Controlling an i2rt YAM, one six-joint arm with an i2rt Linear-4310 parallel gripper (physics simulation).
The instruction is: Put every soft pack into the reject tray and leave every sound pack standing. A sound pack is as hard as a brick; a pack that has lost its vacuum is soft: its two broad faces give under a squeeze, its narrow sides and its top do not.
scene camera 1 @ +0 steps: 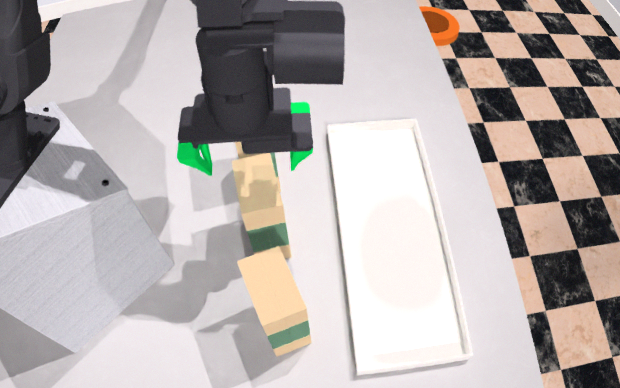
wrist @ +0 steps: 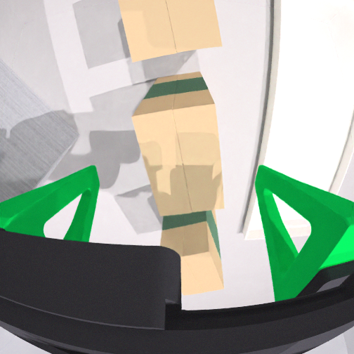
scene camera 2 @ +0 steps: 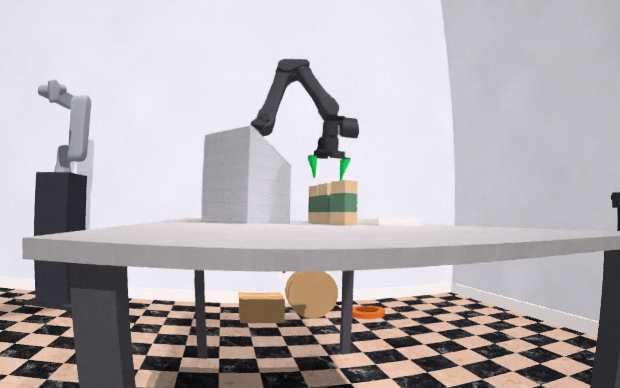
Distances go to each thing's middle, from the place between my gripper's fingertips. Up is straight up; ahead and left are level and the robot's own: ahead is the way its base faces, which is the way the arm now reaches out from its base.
The white reject tray (scene camera 1: 406, 310) is 180 mm ahead of my hand, 10 mm to the left of it and 150 mm below it.
